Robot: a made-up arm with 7 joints. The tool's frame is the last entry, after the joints.
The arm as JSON. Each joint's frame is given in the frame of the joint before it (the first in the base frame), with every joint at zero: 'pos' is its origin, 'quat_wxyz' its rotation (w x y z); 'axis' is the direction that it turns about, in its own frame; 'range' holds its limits. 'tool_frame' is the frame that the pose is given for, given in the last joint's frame.
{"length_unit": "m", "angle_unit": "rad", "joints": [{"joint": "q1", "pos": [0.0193, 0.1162, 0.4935], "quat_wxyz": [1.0, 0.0, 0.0, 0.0], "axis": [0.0, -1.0, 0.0], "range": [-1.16, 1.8]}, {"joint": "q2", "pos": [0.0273, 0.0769, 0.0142], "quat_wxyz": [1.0, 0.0, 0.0, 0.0], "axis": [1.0, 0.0, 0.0], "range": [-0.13, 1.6]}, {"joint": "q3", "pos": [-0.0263, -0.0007, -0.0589], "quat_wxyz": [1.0, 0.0, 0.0, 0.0], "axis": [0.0, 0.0, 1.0], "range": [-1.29, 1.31]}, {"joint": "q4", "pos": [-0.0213, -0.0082, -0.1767], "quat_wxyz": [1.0, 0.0, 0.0, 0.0], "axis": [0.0, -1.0, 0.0], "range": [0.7, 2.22]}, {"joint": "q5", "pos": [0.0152, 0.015, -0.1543], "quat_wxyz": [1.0, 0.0, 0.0, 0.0], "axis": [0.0, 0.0, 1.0], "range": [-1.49, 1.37]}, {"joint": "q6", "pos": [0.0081, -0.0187, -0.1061], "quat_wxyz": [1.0, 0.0, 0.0, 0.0], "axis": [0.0, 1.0, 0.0], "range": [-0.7, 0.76]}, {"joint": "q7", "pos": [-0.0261, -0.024, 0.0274], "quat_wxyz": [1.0, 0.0, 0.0, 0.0], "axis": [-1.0, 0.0, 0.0], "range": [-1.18, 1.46]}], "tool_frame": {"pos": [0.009, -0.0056, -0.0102], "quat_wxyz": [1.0, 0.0, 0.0, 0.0]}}
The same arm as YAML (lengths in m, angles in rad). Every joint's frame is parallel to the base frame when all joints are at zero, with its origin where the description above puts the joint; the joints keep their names.
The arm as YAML. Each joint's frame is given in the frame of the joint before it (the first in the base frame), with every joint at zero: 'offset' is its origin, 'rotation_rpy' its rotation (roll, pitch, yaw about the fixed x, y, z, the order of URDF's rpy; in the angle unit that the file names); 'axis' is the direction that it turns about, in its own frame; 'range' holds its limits. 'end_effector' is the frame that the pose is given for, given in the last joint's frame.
length_unit: m
angle_unit: rad
chain:
  - id: q1
    offset: [0.0193, 0.1162, 0.4935]
    rotation_rpy: [0.0, 0.0, 0.0]
    axis: [0.0, -1.0, 0.0]
    range: [-1.16, 1.8]
  - id: q2
    offset: [0.0273, 0.0769, 0.0142]
    rotation_rpy: [0.0, 0.0, 0.0]
    axis: [1.0, 0.0, 0.0]
    range: [-0.13, 1.6]
  - id: q3
    offset: [-0.0263, -0.0007, -0.0589]
    rotation_rpy: [0.0, 0.0, 0.0]
    axis: [0.0, 0.0, 1.0]
    range: [-1.29, 1.31]
  - id: q4
    offset: [-0.0213, -0.0082, -0.1767]
    rotation_rpy: [0.0, 0.0, 0.0]
    axis: [0.0, -1.0, 0.0]
    range: [0.7, 2.22]
  - id: q5
    offset: [0.0152, 0.015, -0.1543]
    rotation_rpy: [0.0, 0.0, 0.0]
    axis: [0.0, 0.0, 1.0]
    range: [-1.49, 1.37]
  - id: q6
    offset: [0.0081, -0.0187, -0.1061]
    rotation_rpy: [0.0, 0.0, 0.0]
    axis: [0.0, 1.0, 0.0]
    range: [-0.7, 0.76]
  - id: q7
    offset: [-0.0261, -0.024, 0.0274]
    rotation_rpy: [0.0, 0.0, 0.0]
    axis: [-1.0, 0.0, 0.0]
    range: [-1.18, 1.46]
end_effector:
  offset: [0.009, -0.0056, -0.0102]
  rotation_rpy: [0.0, 0.0, 0.0]

